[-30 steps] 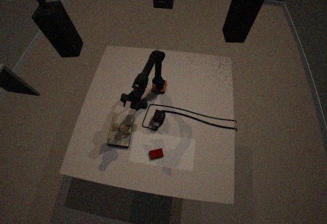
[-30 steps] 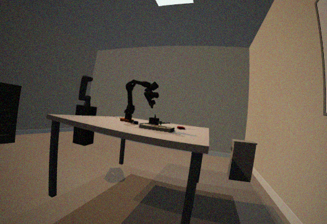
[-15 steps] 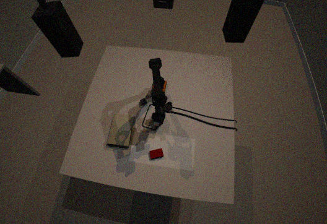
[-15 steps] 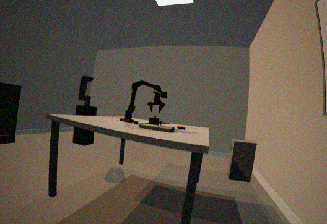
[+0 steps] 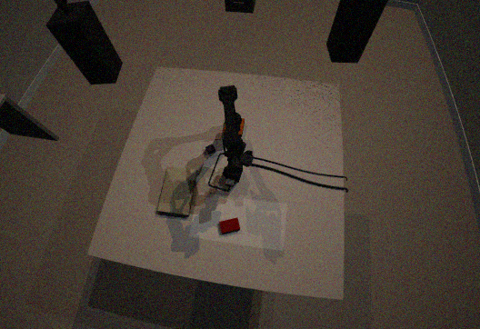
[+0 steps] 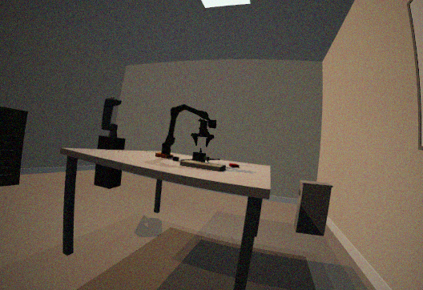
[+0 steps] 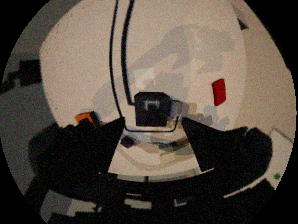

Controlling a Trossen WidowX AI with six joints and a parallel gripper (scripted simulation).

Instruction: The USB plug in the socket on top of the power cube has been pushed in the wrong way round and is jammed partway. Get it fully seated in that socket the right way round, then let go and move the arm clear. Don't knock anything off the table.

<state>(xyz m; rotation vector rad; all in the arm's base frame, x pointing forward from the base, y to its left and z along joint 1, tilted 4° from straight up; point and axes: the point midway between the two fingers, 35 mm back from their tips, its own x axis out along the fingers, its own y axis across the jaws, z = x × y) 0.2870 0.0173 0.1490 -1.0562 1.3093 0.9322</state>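
The usb plug lies 40 mm below my gripper tip. Also, from my gripper tip: small purple piece (150 mm to the right, 150 mm behind, 110 mm below); red block (280 mm ahead, 120 mm below, 30 mm to the right); flat tan board (310 mm to the right, 110 mm below, 90 mm ahead).
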